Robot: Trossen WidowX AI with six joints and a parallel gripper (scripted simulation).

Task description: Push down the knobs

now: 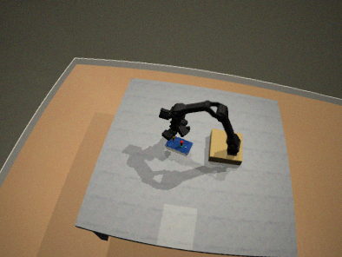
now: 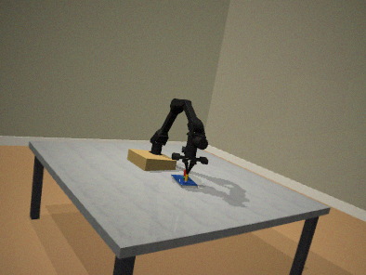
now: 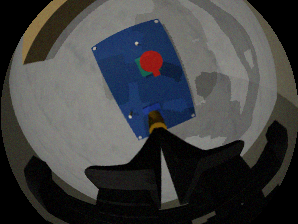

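Now: the yellow knob 10 mm below my gripper tip. From my gripper tip the other things lie so: red knob: 50 mm behind, 40 mm to the left, 10 mm below.
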